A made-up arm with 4 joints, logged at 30 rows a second.
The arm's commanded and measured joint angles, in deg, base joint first. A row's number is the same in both.
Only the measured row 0 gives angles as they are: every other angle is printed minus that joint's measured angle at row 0.
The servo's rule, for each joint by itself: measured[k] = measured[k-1] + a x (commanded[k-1-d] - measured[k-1]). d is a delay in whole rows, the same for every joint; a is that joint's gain. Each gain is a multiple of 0.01, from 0.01 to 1. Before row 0 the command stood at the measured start. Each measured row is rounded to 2 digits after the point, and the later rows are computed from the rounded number. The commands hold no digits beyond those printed.
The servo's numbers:
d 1
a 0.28 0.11 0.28 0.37
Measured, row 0:
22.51 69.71 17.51 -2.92
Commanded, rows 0 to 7:
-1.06 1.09 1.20 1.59
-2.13 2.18 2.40 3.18
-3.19 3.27 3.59 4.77
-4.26 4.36 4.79 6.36
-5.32 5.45 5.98 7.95
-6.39 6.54 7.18 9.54
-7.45 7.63 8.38 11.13
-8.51 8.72 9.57 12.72
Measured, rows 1 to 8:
0.00 0.00 0.00 0.00
-0.30 0.12 0.34 0.59
-0.81 0.35 0.92 1.55
-1.48 0.67 1.67 2.74
-2.26 1.08 2.54 4.08
-3.12 1.56 3.50 5.51
-4.04 2.11 4.53 7.00
-4.99 2.72 5.61 8.53

